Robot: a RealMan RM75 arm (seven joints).
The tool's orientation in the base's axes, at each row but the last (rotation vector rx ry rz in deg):
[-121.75, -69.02, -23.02]
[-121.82, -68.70, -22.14]
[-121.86, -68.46, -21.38]
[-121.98, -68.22, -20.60]
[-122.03, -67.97, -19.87]
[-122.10, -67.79, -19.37]
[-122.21, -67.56, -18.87]
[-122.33, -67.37, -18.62]
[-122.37, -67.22, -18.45]
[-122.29, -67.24, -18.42]
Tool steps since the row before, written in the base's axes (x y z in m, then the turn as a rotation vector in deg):
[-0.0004, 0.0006, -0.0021, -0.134, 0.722, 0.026]
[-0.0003, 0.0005, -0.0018, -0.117, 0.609, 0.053]
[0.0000, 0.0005, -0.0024, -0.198, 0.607, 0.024]
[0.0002, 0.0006, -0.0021, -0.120, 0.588, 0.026]
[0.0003, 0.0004, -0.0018, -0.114, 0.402, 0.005]
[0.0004, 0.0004, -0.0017, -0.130, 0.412, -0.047]
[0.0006, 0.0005, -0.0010, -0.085, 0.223, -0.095]
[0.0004, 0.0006, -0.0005, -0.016, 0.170, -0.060]
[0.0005, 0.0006, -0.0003, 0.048, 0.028, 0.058]
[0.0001, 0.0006, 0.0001, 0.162, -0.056, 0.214]
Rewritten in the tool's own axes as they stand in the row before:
[-0.0010, 0.0003, 0.0020, 0.410, -0.386, 0.473]
[-0.0008, 0.0003, 0.0017, 0.360, -0.341, 0.376]
[-0.0010, 0.0008, 0.0021, 0.300, -0.397, 0.402]
[-0.0006, 0.0008, 0.0019, 0.331, -0.325, 0.381]
[-0.0005, 0.0009, 0.0016, 0.202, -0.244, 0.273]
[-0.0004, 0.0009, 0.0015, 0.173, -0.238, 0.320]
[0.0002, 0.0007, 0.0010, 0.050, -0.111, 0.226]
[0.0004, 0.0003, 0.0007, 0.072, -0.050, 0.158]
[0.0005, 0.0003, 0.0006, 0.075, 0.004, -0.029]
[0.0005, -0.0002, 0.0003, 0.163, 0.060, -0.213]

